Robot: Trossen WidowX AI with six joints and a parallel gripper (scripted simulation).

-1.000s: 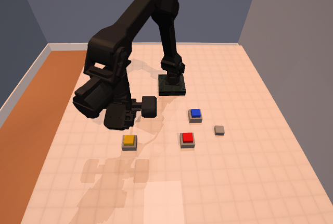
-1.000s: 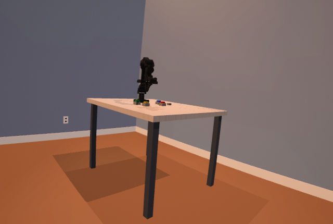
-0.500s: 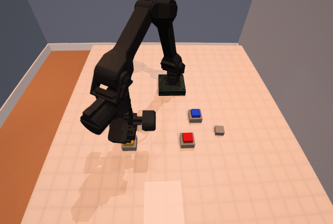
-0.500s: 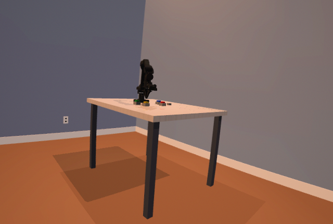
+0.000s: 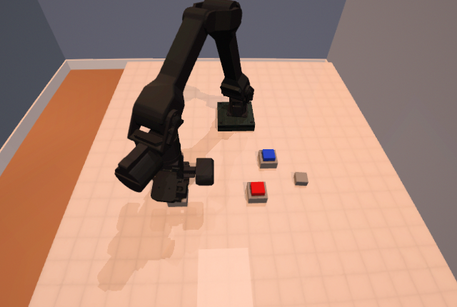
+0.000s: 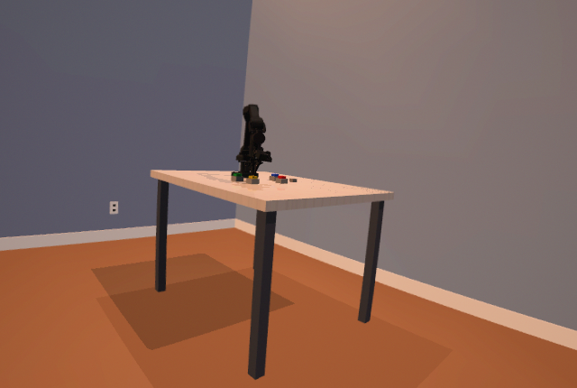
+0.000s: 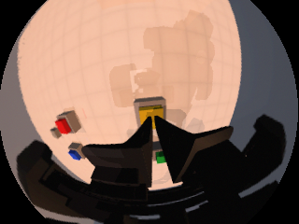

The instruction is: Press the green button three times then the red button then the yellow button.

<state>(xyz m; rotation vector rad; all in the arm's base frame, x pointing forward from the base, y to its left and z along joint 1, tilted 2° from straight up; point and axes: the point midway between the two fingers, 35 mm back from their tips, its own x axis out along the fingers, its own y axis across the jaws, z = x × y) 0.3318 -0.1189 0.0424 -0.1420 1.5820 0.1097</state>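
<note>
Now: gripper tip 10 mm above the yellow button. The rest, counted from my gripper tip: red button 40 mm behind, 200 mm to the left, 10 mm below; blue button 150 mm behind, 220 mm to the left, 10 mm below; green button 110 mm behind, 40 mm to the right, 10 mm below.
</note>
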